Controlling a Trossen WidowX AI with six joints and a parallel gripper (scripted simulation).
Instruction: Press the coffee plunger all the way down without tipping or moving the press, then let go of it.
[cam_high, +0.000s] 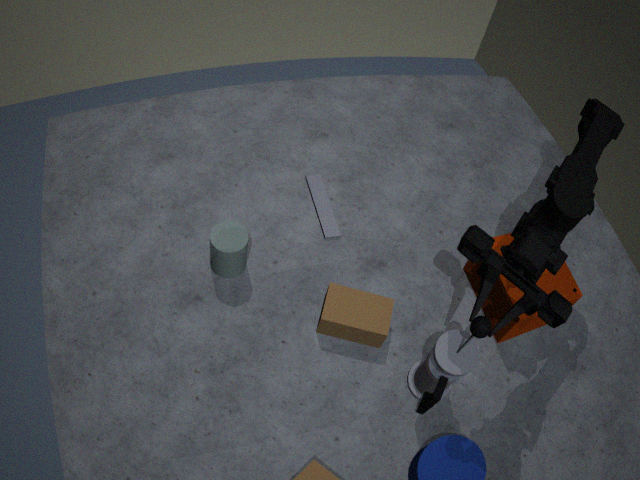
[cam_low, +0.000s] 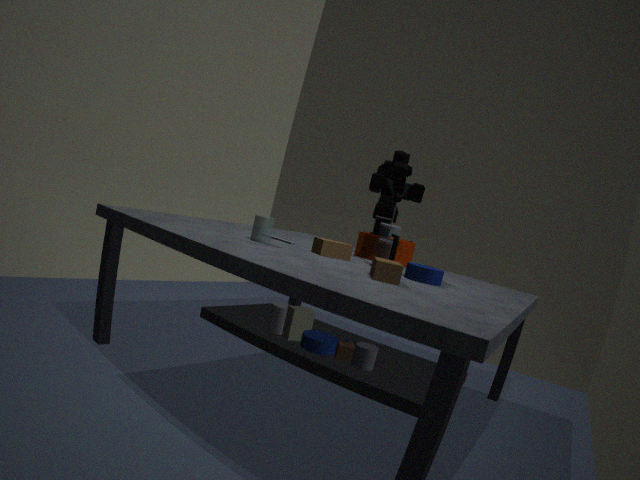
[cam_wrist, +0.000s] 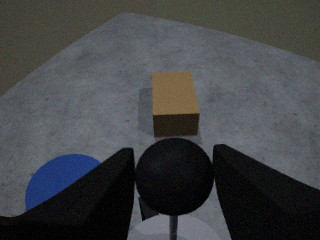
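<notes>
My gripper tip is now 12 cm above the coffee press. Also, from my gripper tip: pale green cylinder (28 cm ahead, 29 cm to the right, 20 cm below); flat grey strip (8 cm ahead, 40 cm to the right, 24 cm below).
</notes>
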